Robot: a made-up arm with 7 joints.
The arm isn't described. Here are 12 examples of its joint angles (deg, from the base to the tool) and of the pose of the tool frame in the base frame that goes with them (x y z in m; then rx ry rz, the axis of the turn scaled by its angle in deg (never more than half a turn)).
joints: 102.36 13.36 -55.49 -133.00 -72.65 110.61 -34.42
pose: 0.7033 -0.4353 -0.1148 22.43 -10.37 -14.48
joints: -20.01 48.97 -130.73 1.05 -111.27 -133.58 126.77
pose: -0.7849 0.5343 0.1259 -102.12 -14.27 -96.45
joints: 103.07 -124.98 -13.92 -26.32 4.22 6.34 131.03
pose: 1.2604 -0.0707 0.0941 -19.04 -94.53 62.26
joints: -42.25 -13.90 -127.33 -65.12 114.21 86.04 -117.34
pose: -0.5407 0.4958 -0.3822 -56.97 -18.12 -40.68
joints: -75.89 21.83 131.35 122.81 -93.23 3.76 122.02
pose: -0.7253 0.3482 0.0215 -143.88 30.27 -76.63
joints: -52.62 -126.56 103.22 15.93 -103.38 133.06 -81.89
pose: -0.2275 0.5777 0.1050 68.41 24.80 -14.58
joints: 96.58 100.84 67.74 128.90 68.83 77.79 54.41
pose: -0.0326 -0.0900 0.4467 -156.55 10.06 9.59
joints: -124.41 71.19 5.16 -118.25 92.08 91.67 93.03
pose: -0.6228 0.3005 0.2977 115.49 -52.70 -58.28
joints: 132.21 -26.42 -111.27 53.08 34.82 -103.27 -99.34
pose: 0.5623 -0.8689 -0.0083 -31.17 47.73 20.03
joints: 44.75 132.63 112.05 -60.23 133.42 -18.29 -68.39
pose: 0.1784 0.0330 0.0633 20.63 -28.24 120.32
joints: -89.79 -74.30 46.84 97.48 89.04 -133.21 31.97
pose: -0.1138 0.0416 0.0101 22.36 -4.06 1.69
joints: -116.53 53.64 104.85 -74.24 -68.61 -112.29 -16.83
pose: -0.2826 -0.1577 0.3073 -31.57 -145.55 -98.71
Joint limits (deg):
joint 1: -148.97..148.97
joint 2: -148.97..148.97
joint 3: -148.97..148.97
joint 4: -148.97..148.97
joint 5: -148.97..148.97
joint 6: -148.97..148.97
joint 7: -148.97..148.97
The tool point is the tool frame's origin. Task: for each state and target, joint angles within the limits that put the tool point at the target. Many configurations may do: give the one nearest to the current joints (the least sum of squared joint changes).
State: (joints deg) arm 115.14 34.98 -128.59 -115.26 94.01 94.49 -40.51
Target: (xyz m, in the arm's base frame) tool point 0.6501 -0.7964 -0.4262
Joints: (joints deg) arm 121.11 23.60 -117.04 -124.79 88.89 94.41 -33.30
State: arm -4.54 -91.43 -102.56 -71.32 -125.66 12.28 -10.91
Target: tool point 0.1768 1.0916 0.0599
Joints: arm -17.47 -96.07 -98.27 -72.25 -125.50 10.69 -13.02
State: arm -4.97 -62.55 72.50 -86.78 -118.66 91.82 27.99
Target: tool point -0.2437 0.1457 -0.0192
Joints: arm -19.34 -83.72 68.57 -80.18 -128.03 85.27 15.90
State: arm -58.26 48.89 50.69 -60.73 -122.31 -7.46 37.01
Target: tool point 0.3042 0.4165 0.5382
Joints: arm -35.50 81.79 63.87 -75.81 -145.61 -14.34 13.24
